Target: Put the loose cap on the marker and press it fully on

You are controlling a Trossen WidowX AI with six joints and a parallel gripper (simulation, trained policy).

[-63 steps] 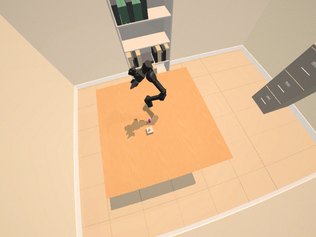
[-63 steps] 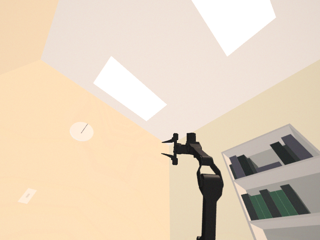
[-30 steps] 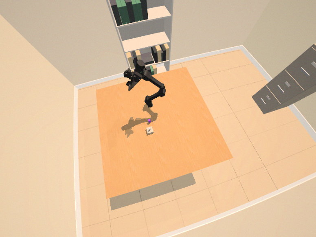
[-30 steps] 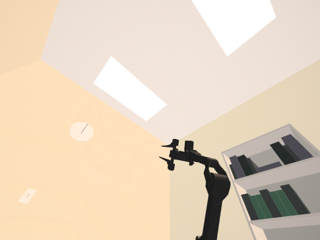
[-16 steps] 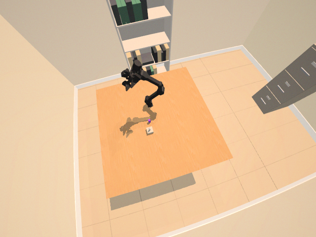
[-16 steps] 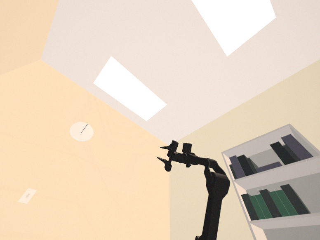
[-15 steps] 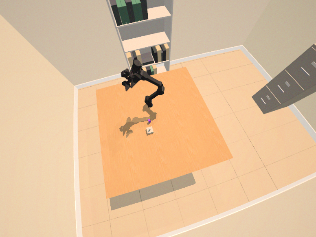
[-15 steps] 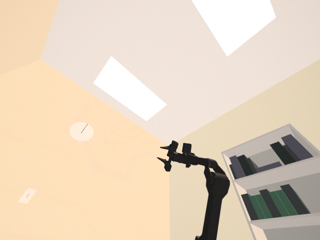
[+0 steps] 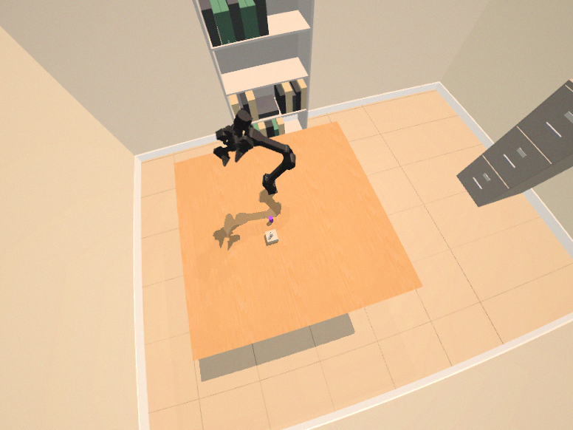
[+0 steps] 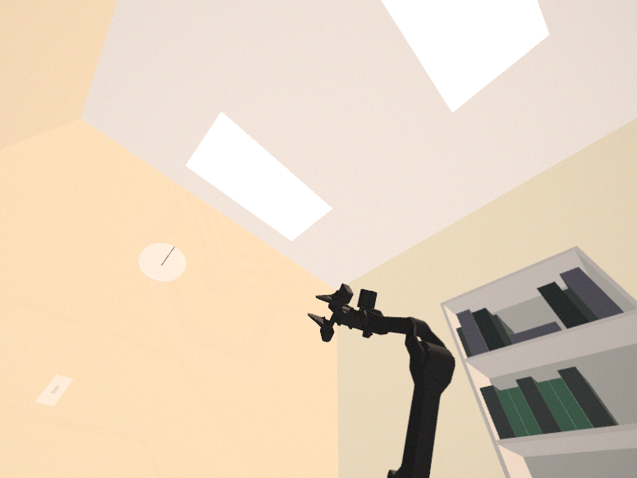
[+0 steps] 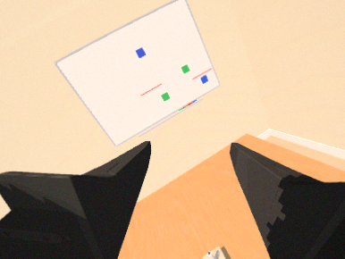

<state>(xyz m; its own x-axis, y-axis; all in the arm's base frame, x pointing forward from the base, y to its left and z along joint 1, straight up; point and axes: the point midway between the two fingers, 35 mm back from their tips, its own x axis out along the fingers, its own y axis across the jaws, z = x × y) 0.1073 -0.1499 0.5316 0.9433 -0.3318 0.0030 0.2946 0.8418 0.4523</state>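
Now: the purple cap 8 cm ahead of my gripper tip, 10 cm to the left of it and 51 cm below it.
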